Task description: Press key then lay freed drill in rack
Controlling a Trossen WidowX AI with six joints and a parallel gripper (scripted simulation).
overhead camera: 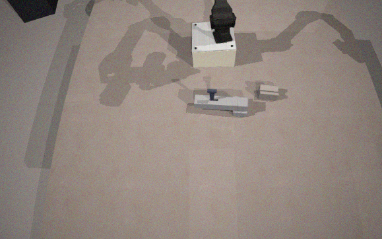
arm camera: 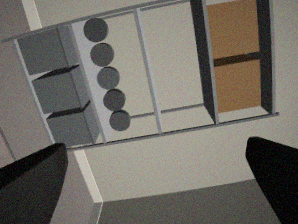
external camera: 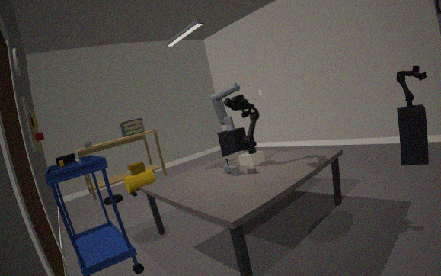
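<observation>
Right now the dark blue T-shaped key is 120 mm ahead of my gripper tip, 240 mm to the right of it and 420 mm below it. Round my gripper tip: drill (140 mm ahead, 190 mm to the right, 460 mm below); then grey fixture (130 mm ahead, 200 mm to the right, 470 mm below).
</observation>
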